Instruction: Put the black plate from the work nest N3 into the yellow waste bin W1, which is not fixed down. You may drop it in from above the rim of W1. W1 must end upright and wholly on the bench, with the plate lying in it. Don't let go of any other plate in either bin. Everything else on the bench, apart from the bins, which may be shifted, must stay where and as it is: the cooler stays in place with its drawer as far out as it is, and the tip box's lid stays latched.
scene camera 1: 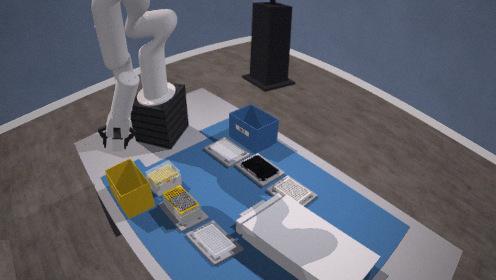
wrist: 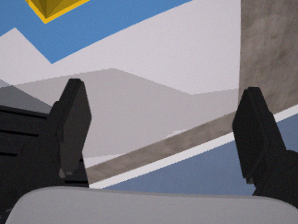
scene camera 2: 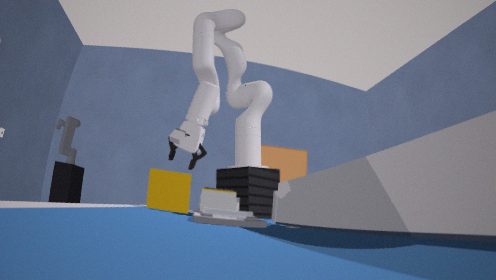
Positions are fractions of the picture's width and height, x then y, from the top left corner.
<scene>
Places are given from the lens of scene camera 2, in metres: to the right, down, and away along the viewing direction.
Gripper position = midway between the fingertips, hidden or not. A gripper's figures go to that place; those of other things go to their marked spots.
gripper (scene camera 2: 0.36, 0.59): -0.26, 0.09, 0.95
white cooler (scene camera 2: 0.87, 0.67): 0.14, 0.04, 0.14
yellow waste bin W1 (scene camera 2: 0.34, 0.68): -0.24, 0.15, 0.71
yellow-rimmed tip box (scene camera 2: 0.44, 0.71): -0.07, 0.14, 0.59
The marked spots on the white cooler and the yellow-rimmed tip box are 0.50 m apart.
</scene>
